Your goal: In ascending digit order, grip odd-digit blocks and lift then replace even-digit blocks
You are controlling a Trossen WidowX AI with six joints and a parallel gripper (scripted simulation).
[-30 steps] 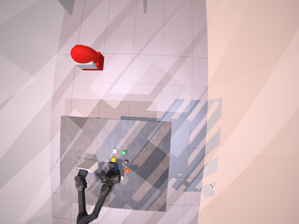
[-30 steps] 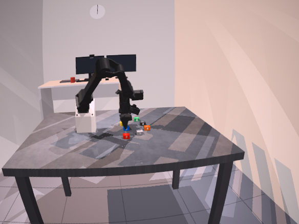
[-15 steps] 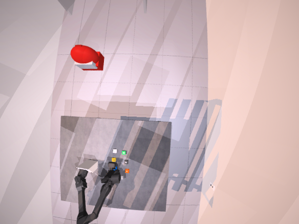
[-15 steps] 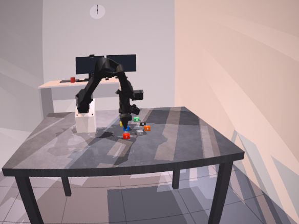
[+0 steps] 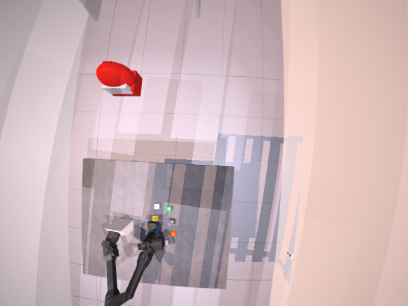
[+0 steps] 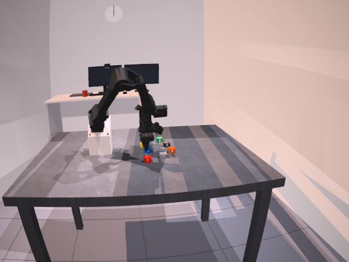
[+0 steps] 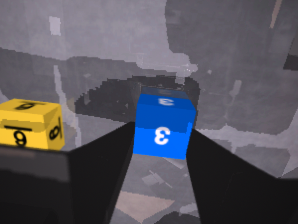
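Right now my gripper tip is right at the blue block. From my gripper tip the other things lie so: yellow block: 8 cm to the left, 1 cm behind; red block: 13 cm to the right; white block: 17 cm to the left, 1 cm behind.
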